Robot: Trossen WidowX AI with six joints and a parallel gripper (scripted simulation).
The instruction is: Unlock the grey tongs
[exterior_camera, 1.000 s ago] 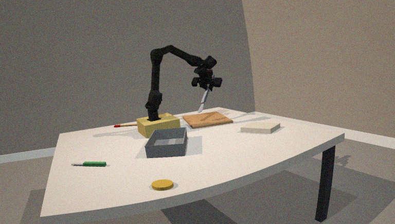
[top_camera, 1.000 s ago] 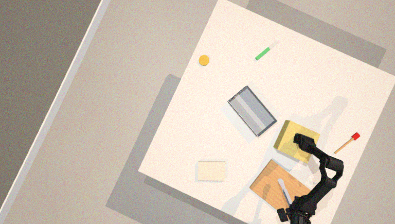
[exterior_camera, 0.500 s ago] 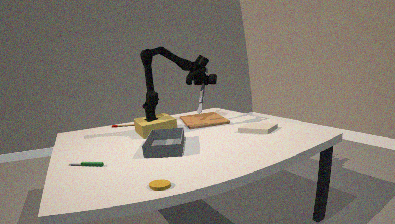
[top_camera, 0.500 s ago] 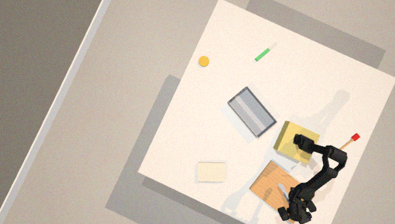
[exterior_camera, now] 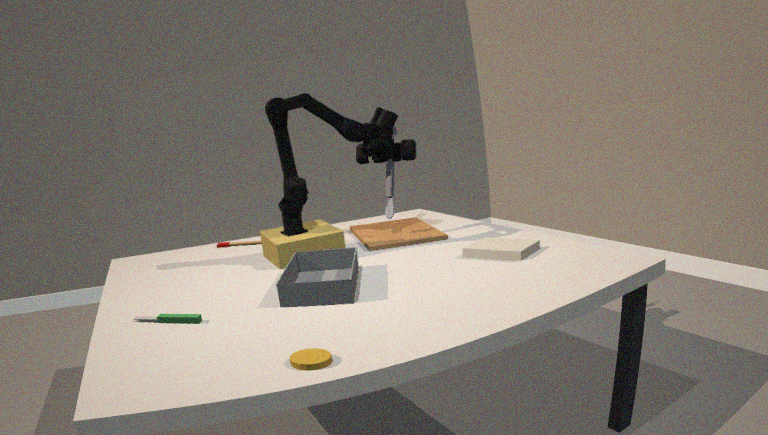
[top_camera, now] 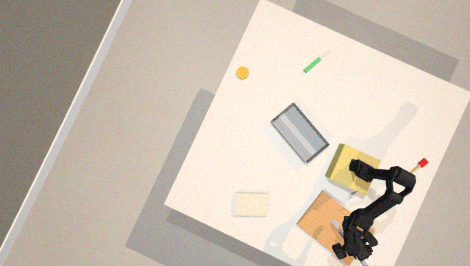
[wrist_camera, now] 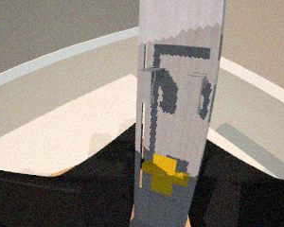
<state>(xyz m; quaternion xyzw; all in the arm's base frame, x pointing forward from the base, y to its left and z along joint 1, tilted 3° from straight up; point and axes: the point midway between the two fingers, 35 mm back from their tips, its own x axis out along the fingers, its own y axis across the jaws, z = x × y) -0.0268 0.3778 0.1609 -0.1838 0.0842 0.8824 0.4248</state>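
Now: gripper tip 2 cm short of the yellow lock piece, 3 cm to the left of it and 2 cm below it. The rest, counted from my gripper tip: wooden board 2 cm ahead, 4 cm to the right, 23 cm below; then red-tipped stick 31 cm behind, 48 cm to the right, 23 cm below; then cream slab 50 cm ahead, 2 cm to the right, 23 cm below.
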